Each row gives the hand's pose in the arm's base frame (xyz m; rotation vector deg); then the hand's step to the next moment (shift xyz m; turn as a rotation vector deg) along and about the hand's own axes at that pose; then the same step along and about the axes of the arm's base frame.
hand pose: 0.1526 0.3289 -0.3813 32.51 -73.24 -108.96
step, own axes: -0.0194 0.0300 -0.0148 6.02 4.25 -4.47
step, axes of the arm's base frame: 0.0327 0.0005 0.0206 0.97 -8.22 2.40
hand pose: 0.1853 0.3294 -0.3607 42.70 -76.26 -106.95
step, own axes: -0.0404 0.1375 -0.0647 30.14 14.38 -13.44
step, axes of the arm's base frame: 0.1043 -0.0312 0.1134 -3.70 -34.86 8.16
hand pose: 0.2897 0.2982 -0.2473 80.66 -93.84 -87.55
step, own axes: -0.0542 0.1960 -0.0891 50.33 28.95 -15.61
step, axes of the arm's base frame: 0.0291 -0.0201 0.2192 -13.83 -56.14 16.48
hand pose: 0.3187 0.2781 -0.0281 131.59 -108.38 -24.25
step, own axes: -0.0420 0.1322 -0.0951 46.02 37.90 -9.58
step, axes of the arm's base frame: -0.1028 0.0074 0.1329 -24.78 -53.30 13.81
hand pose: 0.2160 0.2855 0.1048 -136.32 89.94 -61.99
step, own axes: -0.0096 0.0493 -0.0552 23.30 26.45 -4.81
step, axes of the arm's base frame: -0.0732 0.0011 0.0147 -18.11 -30.39 3.79
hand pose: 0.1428 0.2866 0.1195 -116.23 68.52 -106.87
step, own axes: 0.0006 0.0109 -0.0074 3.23 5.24 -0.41
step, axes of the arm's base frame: -0.0115 -0.0048 -0.0043 -2.99 -5.38 -0.45
